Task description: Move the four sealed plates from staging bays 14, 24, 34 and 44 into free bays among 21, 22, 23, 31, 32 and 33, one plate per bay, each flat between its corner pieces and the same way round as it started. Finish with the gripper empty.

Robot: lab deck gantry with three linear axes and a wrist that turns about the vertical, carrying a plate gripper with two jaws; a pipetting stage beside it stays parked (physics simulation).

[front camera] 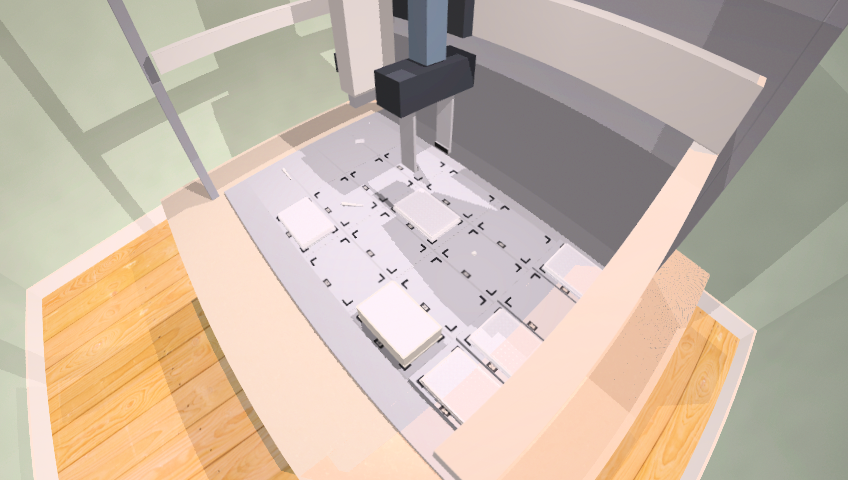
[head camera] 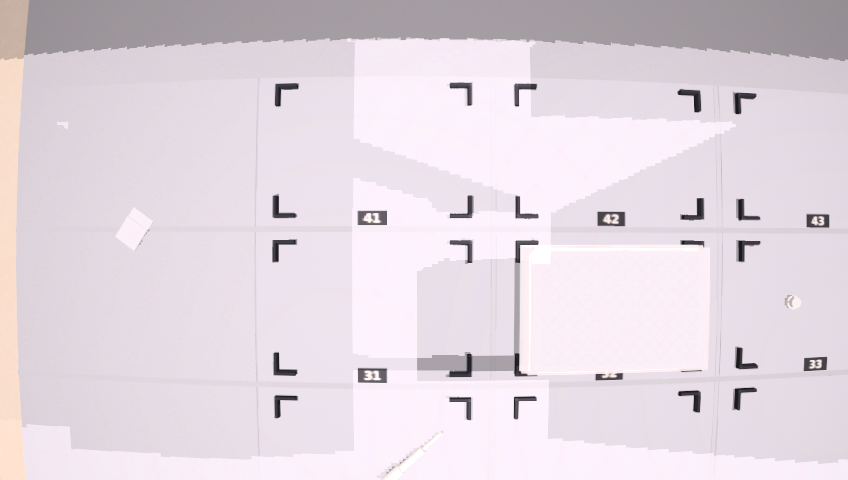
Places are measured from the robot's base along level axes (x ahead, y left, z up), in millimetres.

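Pixels of known places: gripper, between the fingertips: (front camera: 426,157); robot's base, origin of its link: (front camera: 278,218).
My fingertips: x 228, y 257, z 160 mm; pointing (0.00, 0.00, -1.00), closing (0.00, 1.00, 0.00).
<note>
For each thing: its top centre in the pictures, then the offset to it from my fingertips. "pt": a spot on its surface instead.
- pale sealed plate, centre of its top: (head camera: 622,310) (front camera: 426,210) dz -146, dx +0, dy +0 mm
- bay 14, a spot on its surface: (front camera: 457,380) pt dz -131, dx +307, dy -215 mm
- bay 24, a spot on its surface: (front camera: 502,339) pt dz -131, dx +309, dy -111 mm
- bay 44, a spot on its surface: (front camera: 570,265) pt dz -131, dx +306, dy +105 mm
- white plate-like block, centre of its top: (front camera: 304,219) dz -146, dx -164, dy -214 mm
- taller cream box, centre of its top: (front camera: 397,317) dz -118, dx +164, dy -214 mm
- small round piece, centre of its top: (head camera: 796,302) (front camera: 474,252) dz -156, dx +141, dy +1 mm
- thin stick, centre of its top: (head camera: 413,461) (front camera: 352,203) dz -152, dx -136, dy -103 mm
- small white square, a spot on its surface: (head camera: 133,228) (front camera: 359,141) pt dz -159, dx -334, dy +54 mm
A pale sealed plate (front camera: 427,214) (head camera: 615,309) lies flat in bay 32, with its long side along the row. Its lower edge partly covers the bay label in the head view. Three more sealed plates stand at the right in the front view: one in bay 14 (front camera: 457,380), one in bay 24 (front camera: 502,339) and one in bay 44 (front camera: 570,265), partly behind the frame beam. Bay 34 holds no plate. My gripper (front camera: 426,159) is raised above the back left part of the deck. Its two jaws are apart with no plate between them. It does not show in the head view.
A white plate-like block (front camera: 306,221) lies in bay 11 and a taller cream box (front camera: 399,321) stands in bay 13. A small round piece (front camera: 474,253) (head camera: 792,302) lies in bay 33. A thin stick (front camera: 351,204) (head camera: 413,456) lies in bay 21. A small white square (front camera: 359,140) (head camera: 133,228) lies left of the bays.
</note>
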